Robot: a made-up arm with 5 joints.
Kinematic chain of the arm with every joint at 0, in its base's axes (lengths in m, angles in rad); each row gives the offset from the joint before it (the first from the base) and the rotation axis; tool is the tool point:
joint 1: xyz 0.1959 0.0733 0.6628 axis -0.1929 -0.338 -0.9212
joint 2: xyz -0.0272 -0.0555 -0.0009 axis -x
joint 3: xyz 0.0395 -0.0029 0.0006 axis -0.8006 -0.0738 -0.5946
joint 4: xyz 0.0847 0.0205 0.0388 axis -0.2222 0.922 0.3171
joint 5: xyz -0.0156 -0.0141 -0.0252 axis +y
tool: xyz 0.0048 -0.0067 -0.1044
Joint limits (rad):
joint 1: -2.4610..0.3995
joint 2: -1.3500..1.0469
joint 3: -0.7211..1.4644
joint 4: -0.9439..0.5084
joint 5: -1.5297..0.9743
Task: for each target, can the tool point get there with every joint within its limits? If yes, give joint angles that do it. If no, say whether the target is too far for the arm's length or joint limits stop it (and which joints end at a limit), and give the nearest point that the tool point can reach.
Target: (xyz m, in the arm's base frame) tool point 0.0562 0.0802 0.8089
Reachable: no: joint limits stop it (at a limit: joint 1, joint 3, joint 4) | nearest point 0.0962 0.1177 0.7370 | short by 0.090 m
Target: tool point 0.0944 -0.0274 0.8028
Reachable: no: joint limits stop it (at a limit: joint 1, joint 2, joint 3) | nearest point 0.1595 -0.0276 0.7592 | short by 0.078 m
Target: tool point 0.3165 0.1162 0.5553
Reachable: yes | joints -0.5542 -0.5411 0.2210 -0.4195 -0.0648
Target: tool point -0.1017 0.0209 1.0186
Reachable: no: too far | nearest point 0.0868 0.1296 0.7367 | short by 0.356 m
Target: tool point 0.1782 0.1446 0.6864
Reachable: yes | joints -1.3962 -1.0601 -0.5489 -0.2457 0.3623
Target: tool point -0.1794 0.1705 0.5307
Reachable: no: too far | nearest point 0.0347 0.1626 0.5944 | short by 0.224 m
